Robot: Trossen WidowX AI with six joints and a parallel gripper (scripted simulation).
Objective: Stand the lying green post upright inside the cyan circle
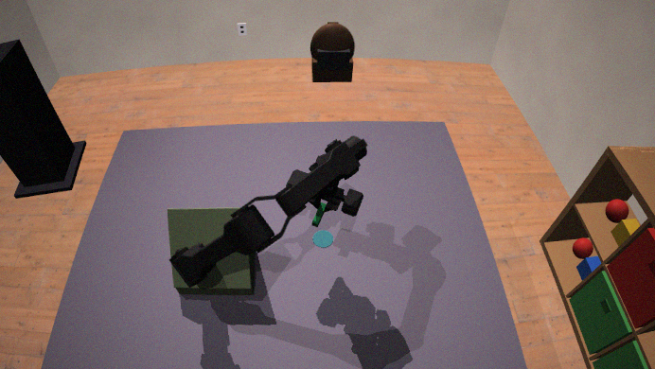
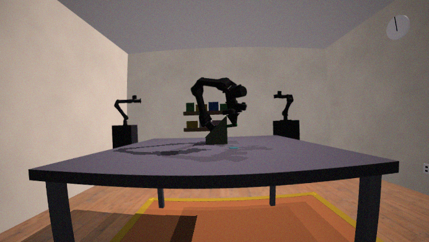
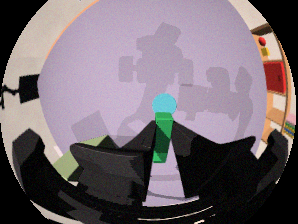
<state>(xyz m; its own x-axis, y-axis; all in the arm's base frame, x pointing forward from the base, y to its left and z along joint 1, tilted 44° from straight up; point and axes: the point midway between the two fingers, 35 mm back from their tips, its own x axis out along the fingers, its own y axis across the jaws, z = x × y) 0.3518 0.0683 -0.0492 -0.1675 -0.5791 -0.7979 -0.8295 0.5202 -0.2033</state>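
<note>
Now: the green post 30 mm below my hand, 10 mm to the right of it and 10 mm behind it. Round my hand: cyan circle 160 mm below, 10 mm to the right.
</note>
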